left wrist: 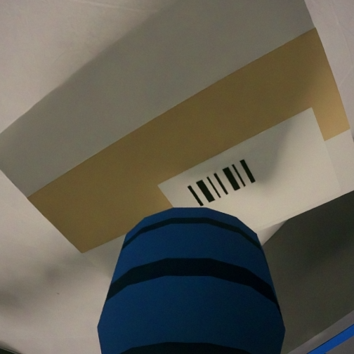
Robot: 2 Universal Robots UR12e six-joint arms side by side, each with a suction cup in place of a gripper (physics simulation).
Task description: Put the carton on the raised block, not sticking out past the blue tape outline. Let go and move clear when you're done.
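Observation:
The carton (150,145), grey-white with a tan band and a white barcode label, fills much of the left wrist view, tilted across it. My left suction tool (192,240), a blue, black-banded shape, comes up from the bottom centre and overlaps the carton's lower edge beside the label. Its cup face is hidden, so contact or hold on the carton cannot be told. The raised block (320,250) shows its dark grey side at the lower right, partly behind the carton's edge. A strip of blue tape (336,341) shows at the bottom right corner. My right suction tool does not show.
The pale table top (45,65) lies around the carton, with soft shadows at the lower left. A small dark edge shows at the bottom left corner. The block's side stands close to the carton's lower right edge in this view.

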